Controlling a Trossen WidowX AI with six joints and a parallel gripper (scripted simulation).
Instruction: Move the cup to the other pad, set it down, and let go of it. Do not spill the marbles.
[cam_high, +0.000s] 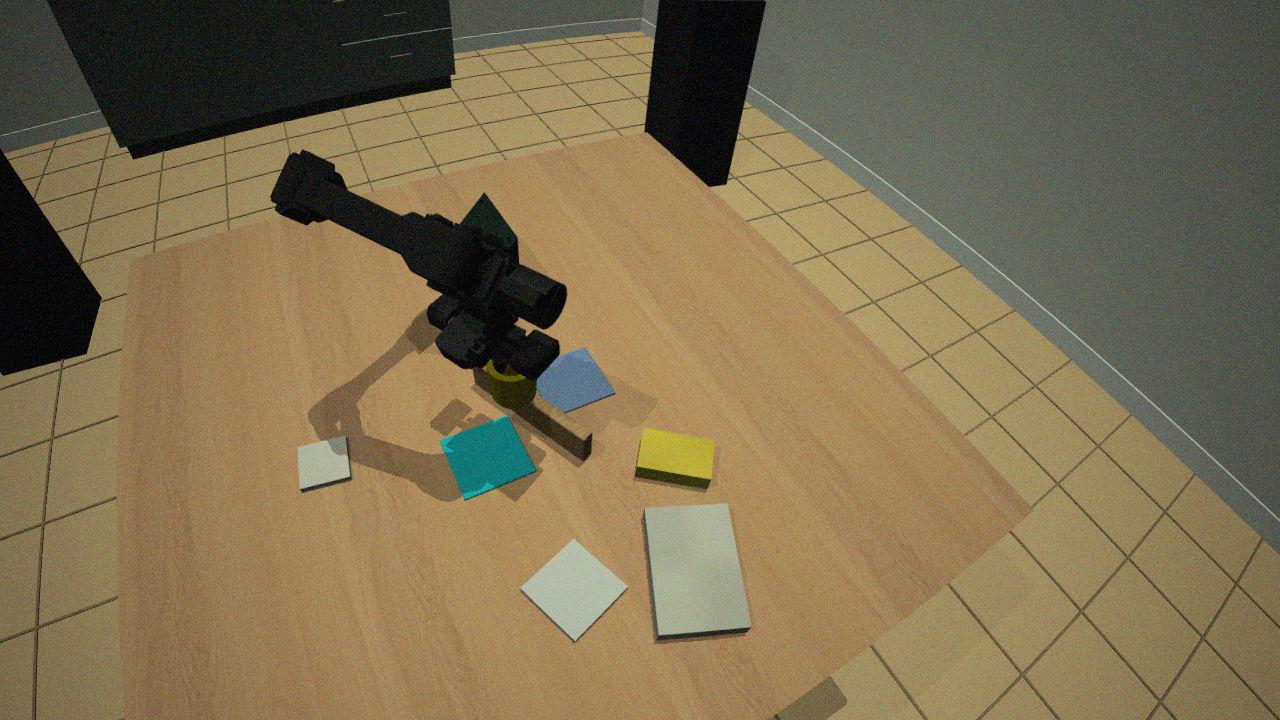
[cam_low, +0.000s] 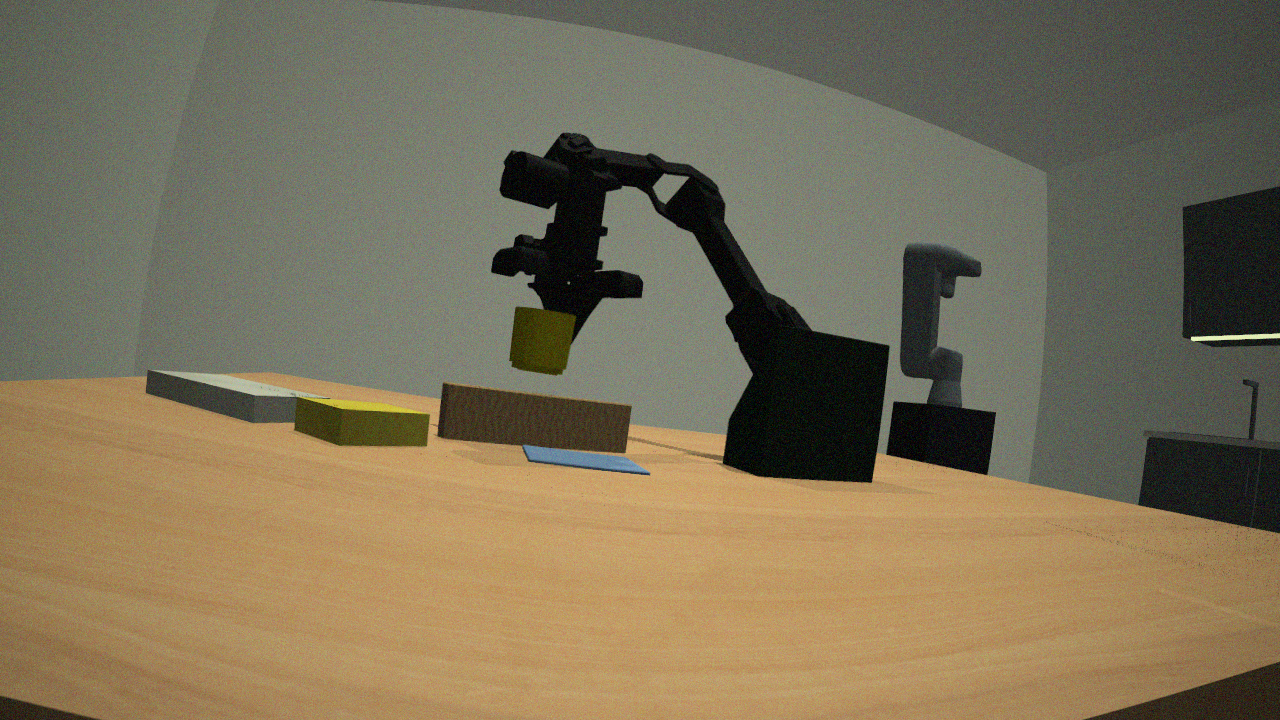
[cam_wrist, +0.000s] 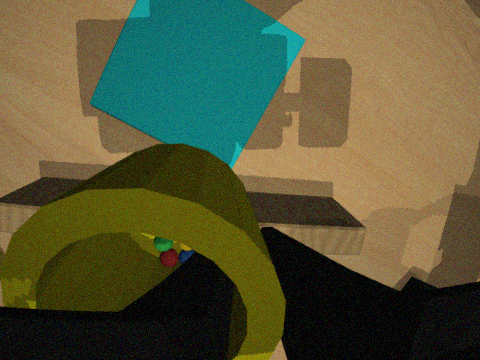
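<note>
The cyan pad is 6 cm ahead of my gripper tip, 4 cm to the right of it and 12 cm below it. Also, from my gripper tip: yellow cup (2 cm ahead, 2 cm to the left); wooden bar (1 cm ahead, 4 cm to the left, 9 cm below); red marble (2 cm ahead, 4 cm to the left, 2 cm below).
</note>
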